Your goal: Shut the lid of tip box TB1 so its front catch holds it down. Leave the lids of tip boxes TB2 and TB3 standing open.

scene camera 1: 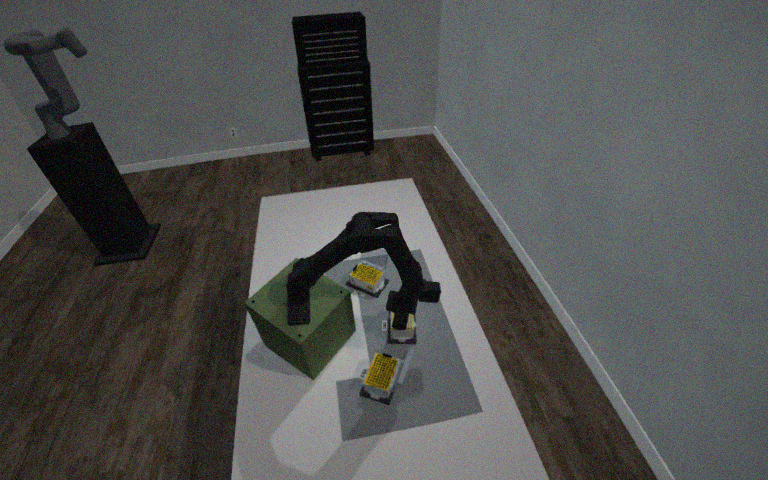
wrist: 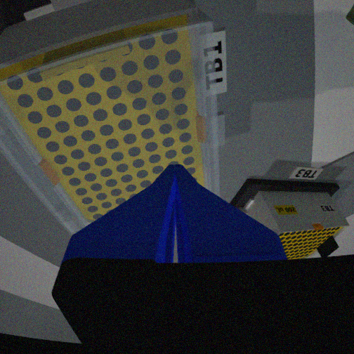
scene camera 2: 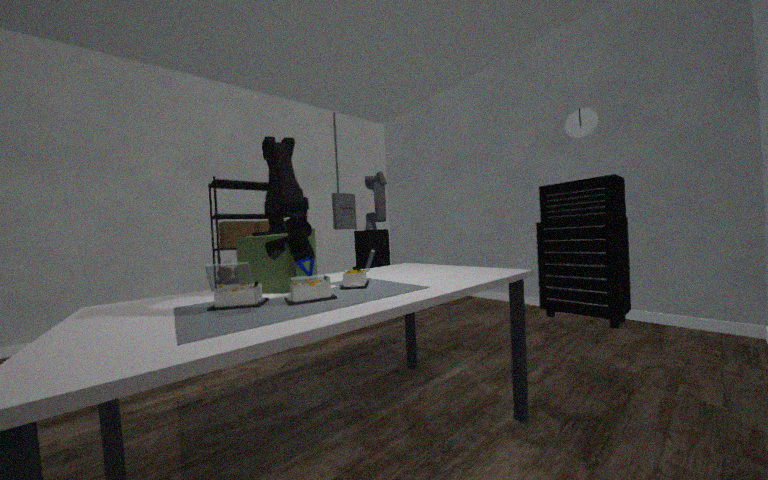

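Pixels of known places: gripper, fingertip midpoint: point(scene camera 2: 310, 275); arm's base at its link origin: point(scene camera 1: 299, 298) point(scene camera 2: 277, 233).
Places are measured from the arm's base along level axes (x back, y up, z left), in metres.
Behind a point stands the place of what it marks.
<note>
Tip box TB1 point(scene camera 1: 402, 336) @[x -0.333, y -0.219, z -0.067 m] point(scene camera 2: 310, 289) @[x -0.385, y -0.201, z -0.021 m] point(wrist: 107, 130) is the middle one of three white boxes with yellow racks. Its clear lid appears to lie down over the rack; whether the front catch holds cannot be told. TB3 point(scene camera 1: 367, 275) point(scene camera 2: 354, 278) point(wrist: 300, 207) stands farther back, and its clear lid point(scene camera 2: 370, 259) @[x -0.337, y -0.130, z 0.255 m] is open and leaning back. TB2 point(scene camera 1: 380, 374) point(scene camera 2: 236, 295) is nearer in scene camera 1, its clear lid point(scene camera 2: 229, 274) @[x -0.304, y -0.130, z -0.241 m] standing open. My gripper point(scene camera 2: 307, 273) @[x -0.326, y -0.164, z 0.004 m] point(wrist: 175, 175) is shut and empty, its blue tips right at the top of TB1. Contact cannot be told.
The boxes stand on a grey mat point(scene camera 1: 447, 384) @[x -0.446, y -0.241, z -0.267 m] point(scene camera 2: 198, 325) @[x -0.403, y -0.242, z -0.333 m] on a white table point(scene camera 1: 334, 209) @[x -0.139, y -0.245, z 0.796 m] point(scene camera 2: 481, 273) @[x -0.478, y -0.245, z 0.800 m]. The green block point(scene camera 1: 322, 333) @[x -0.062, y -0.067, z -0.104 m] point(scene camera 2: 252, 254) @[x -0.048, y -0.084, z -0.119 m] under the arm's base is beside the mat. A black drawer cabinet point(scene camera 1: 336, 84) point(scene camera 2: 583, 249) stands beyond the table.
</note>
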